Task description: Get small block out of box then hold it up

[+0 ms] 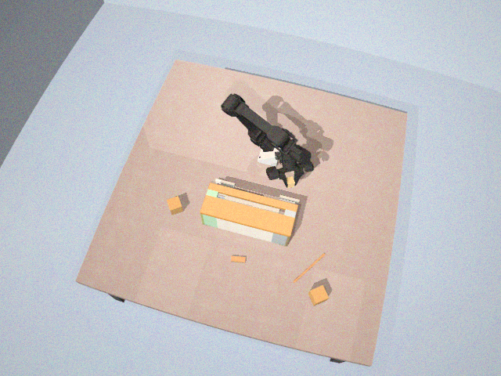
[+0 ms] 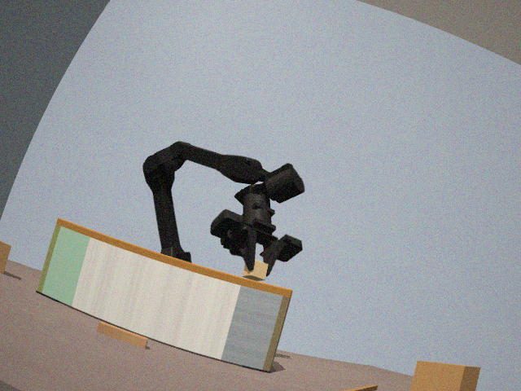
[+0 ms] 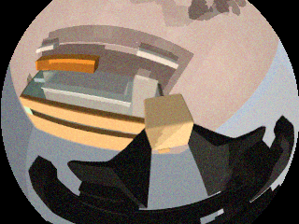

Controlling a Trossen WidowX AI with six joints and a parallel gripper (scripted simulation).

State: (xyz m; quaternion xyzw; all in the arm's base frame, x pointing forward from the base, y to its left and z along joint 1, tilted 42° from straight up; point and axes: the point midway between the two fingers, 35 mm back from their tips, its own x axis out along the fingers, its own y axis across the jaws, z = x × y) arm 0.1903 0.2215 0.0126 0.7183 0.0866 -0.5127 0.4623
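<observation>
Now: gripper tip 1 cm past the tan block and 1 cm to the left of it. Also, from my gripper tip: thin stick (25 cm ahead, 19 cm to the left, 17 cm below); then box (11 cm ahead, 13 cm to the right, 11 cm below).
</observation>
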